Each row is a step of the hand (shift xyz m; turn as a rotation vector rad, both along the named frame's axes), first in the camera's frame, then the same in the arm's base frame.
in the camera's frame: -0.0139 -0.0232 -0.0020 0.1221 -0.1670 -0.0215
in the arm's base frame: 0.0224 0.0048 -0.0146 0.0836 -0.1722 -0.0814
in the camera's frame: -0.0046 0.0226 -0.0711 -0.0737 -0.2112 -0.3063
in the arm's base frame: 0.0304 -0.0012 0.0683 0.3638 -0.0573 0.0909
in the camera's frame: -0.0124 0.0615 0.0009 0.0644 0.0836 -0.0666
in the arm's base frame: -0.0384 0.0320 0.0379 -0.0399 -0.0441 0.1097
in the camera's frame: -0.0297 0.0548 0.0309 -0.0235 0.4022 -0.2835
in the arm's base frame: -0.0461 0.0512 0.0094 -0.0919 0.1032 0.4729
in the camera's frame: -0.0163 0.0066 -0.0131 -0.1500 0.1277 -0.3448
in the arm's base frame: 0.0096 0.0149 0.0129 0.1822 0.1184 0.3324
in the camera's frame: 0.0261 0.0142 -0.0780 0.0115 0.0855 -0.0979
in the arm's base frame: 0.0292 -0.0337 0.0706 -0.0022 -0.0002 0.1305
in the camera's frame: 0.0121 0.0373 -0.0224 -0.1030 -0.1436 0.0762
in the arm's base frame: -0.0162 -0.0029 0.0420 0.0895 0.0618 -0.1588
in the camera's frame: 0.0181 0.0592 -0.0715 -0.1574 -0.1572 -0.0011
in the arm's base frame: -0.0029 -0.0102 0.0940 0.1671 0.0936 -0.1132
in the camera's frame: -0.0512 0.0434 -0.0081 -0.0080 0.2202 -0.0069
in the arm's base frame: -0.0060 0.0603 0.0300 -0.1446 0.0790 0.1465
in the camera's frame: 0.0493 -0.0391 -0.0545 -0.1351 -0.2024 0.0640
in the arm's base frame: 0.0428 -0.0685 0.0202 0.1495 0.0698 -0.1900
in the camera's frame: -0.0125 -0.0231 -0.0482 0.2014 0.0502 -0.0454
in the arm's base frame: 0.0506 -0.0048 0.0208 -0.0805 -0.1782 0.0831
